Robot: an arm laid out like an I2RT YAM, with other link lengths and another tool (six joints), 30 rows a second.
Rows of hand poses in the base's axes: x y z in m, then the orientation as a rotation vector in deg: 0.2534, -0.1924, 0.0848, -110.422, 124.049, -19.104; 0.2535, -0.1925, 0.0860, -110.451, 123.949, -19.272; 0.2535, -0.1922, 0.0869, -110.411, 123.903, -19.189; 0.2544, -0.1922, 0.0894, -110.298, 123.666, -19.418; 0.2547, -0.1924, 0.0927, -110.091, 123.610, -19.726; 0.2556, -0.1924, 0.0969, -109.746, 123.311, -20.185; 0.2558, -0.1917, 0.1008, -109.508, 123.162, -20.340; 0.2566, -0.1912, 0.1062, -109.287, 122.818, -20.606; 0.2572, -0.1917, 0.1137, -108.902, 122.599, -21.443; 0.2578, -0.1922, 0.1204, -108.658, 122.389, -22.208; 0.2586, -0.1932, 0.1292, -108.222, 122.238, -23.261; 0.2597, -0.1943, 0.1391, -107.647, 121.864, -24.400; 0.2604, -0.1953, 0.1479, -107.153, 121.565, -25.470; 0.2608, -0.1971, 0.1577, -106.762, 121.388, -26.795; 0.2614, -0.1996, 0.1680, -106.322, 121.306, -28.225
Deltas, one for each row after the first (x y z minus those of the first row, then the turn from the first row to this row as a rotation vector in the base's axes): 0.0001, -0.0001, 0.0012, -0.073, -0.105, 0.050; 0.0001, 0.0002, 0.0021, 0.011, -0.123, 0.064; 0.0010, 0.0002, 0.0046, 0.023, -0.405, 0.120; 0.0013, 0.0000, 0.0079, -0.034, -0.661, 0.032; 0.0022, 0.0000, 0.0121, -0.022, -1.188, -0.001; 0.0024, 0.0007, 0.0160, 0.057, -1.459, -0.040; 0.0032, 0.0012, 0.0214, 0.135, -1.876, 0.021; 0.0038, 0.0007, 0.0289, -0.089, -2.513, -0.107; 0.0044, 0.0002, 0.0356, -0.345, -3.043, -0.172; 0.0052, -0.0008, 0.0444, -0.705, -3.741, -0.380; 0.0063, -0.0019, 0.0543, -0.978, -4.671, -0.541; 0.0070, -0.0029, 0.0631, -1.281, -5.487, -0.702; 0.0074, -0.0047, 0.0729, -1.838, -6.257, -0.906; 0.0080, -0.0072, 0.0832, -2.479, -7.025, -1.194
